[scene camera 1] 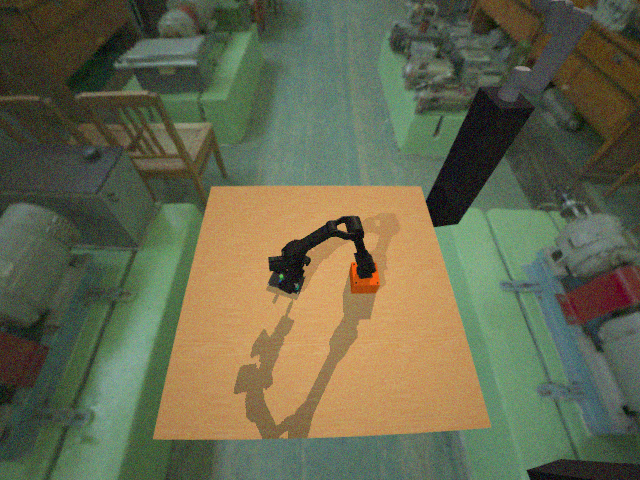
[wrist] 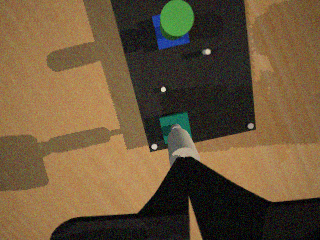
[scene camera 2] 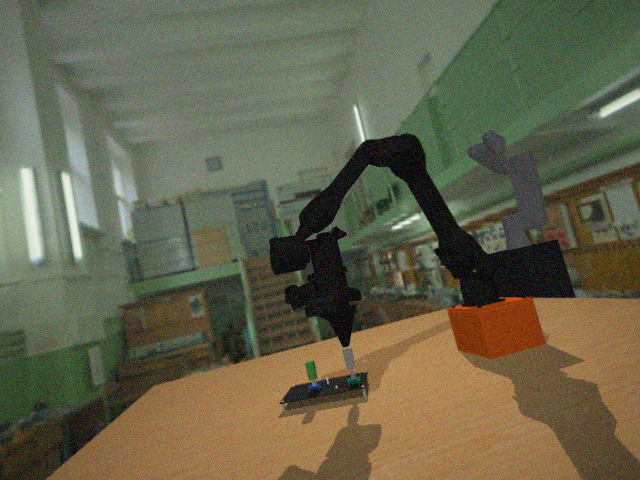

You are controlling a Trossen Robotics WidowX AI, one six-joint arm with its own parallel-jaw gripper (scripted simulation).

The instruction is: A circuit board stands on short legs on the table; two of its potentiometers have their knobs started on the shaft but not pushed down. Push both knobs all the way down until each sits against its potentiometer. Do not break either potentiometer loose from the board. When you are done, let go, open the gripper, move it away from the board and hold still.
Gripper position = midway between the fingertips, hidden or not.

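You'd see my gripper (scene camera 2: 346,346) shut, and it's holding nothing. The wrist view has the gripper (wrist: 183,164) in it too.
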